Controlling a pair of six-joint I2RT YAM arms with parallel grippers.
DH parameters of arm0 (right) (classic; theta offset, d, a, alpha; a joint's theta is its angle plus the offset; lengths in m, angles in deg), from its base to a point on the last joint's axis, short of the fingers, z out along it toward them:
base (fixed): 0 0 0 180
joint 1: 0 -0.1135 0.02 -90
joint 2: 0 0 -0.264 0
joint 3: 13.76 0 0.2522 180
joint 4: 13.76 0 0.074 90
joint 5: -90 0 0 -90
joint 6: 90 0.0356 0 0
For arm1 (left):
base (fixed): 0 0 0 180
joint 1: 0 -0.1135 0.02 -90
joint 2: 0 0 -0.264 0
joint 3: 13.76 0 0.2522 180
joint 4: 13.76 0 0.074 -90
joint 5: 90 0 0 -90
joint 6: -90 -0.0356 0 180
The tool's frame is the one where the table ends.
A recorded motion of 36 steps. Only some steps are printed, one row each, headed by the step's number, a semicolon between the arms.
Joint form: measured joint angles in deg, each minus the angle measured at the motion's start. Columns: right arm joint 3, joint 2, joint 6, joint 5, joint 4, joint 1; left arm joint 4, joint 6, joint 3, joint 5, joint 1, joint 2.
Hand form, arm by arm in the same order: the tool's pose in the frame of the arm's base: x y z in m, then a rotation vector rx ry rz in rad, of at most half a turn. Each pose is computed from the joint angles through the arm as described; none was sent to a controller.
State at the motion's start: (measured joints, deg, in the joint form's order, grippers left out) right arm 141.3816 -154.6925 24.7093 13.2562 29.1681 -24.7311; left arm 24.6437 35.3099 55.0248 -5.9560 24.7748 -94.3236
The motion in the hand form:
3: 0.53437 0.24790 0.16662 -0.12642 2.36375 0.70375; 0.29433 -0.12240 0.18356 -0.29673 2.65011 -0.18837
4: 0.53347 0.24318 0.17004 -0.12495 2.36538 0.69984; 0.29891 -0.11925 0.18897 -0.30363 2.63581 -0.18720
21: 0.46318 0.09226 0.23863 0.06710 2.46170 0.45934; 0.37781 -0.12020 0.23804 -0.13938 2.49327 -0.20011
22: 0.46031 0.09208 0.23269 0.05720 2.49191 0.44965; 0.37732 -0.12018 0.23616 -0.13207 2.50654 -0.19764
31: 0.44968 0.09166 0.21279 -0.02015 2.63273 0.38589; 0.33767 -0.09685 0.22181 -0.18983 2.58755 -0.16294
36: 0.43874 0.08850 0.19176 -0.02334 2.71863 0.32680; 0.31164 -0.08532 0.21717 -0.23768 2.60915 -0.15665
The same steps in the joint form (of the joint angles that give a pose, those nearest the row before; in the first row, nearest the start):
3: -1.29 1.79 -0.42 0.68 -0.90 0.68; 1.77 -0.77 2.10 -0.20 -1.51 0.98
4: -2.78 2.99 -0.70 0.81 -1.01 1.07; 2.19 -1.29 3.23 -0.26 -2.34 1.01
21: -40.66 35.19 -6.95 -1.90 1.38 14.32; 4.00 -12.41 24.50 1.31 -6.71 -9.25
22: -41.49 35.17 -7.61 -1.92 2.29 14.27; 4.52 -12.68 24.48 1.53 -6.71 -9.42
31: -42.53 34.25 -11.98 -2.60 8.76 14.03; 6.03 -11.67 13.59 1.79 -8.35 -2.01
36: -46.34 34.27 -12.98 -4.35 10.06 14.03; 6.40 -10.25 7.15 1.79 -9.01 3.32

